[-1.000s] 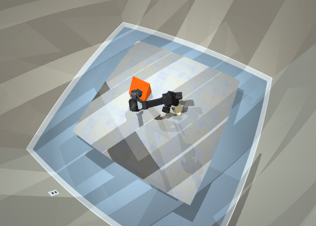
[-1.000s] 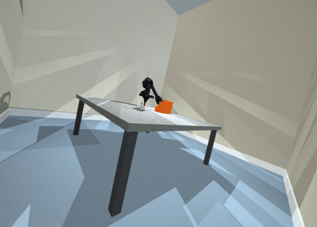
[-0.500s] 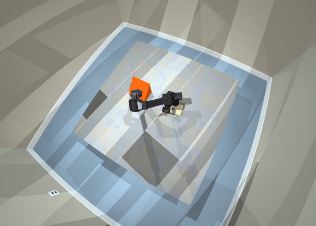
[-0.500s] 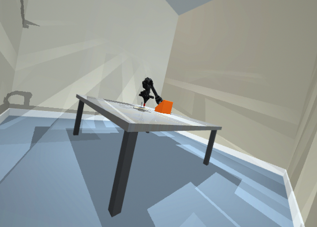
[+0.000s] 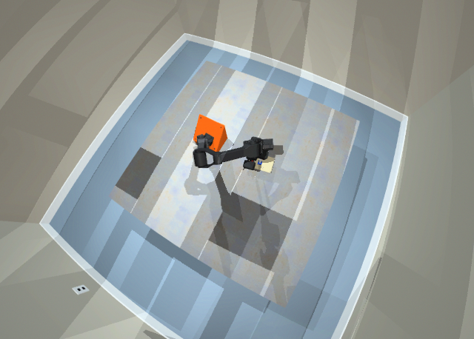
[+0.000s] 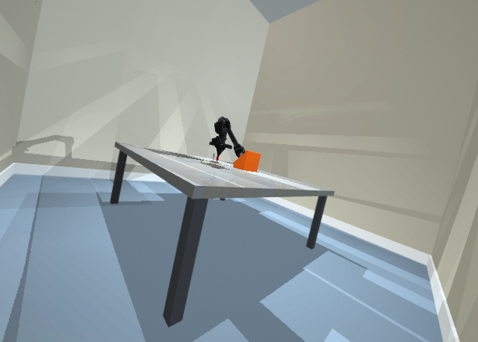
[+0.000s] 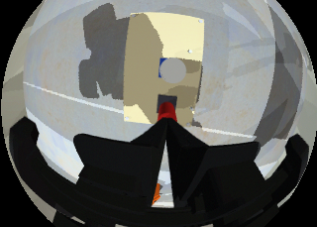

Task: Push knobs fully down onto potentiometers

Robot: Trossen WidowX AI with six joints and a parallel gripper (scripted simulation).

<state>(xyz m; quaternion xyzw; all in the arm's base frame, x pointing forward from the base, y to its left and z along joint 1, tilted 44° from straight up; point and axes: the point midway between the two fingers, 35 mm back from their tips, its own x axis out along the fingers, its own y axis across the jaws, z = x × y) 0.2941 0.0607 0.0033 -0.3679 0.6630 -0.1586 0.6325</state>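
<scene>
My gripper tip is now 2 cm above the red knob.
</scene>
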